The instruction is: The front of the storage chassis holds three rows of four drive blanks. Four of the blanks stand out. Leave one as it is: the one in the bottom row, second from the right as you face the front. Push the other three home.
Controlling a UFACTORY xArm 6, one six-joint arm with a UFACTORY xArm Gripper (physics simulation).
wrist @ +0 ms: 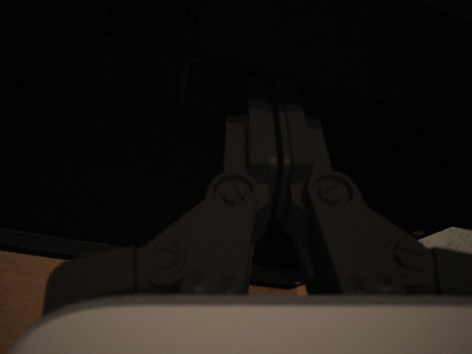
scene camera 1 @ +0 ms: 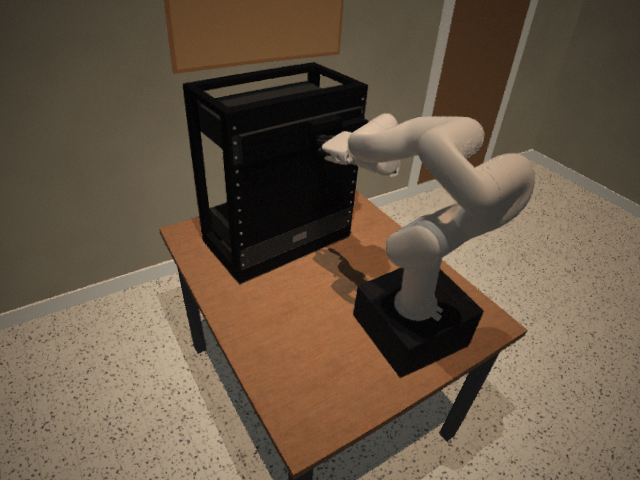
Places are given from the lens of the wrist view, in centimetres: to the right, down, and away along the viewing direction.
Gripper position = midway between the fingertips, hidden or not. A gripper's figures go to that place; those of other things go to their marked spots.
gripper [wrist: 268, 111]: 1, -2, 11
black storage rack [wrist: 120, 120]: -7, -3, 17
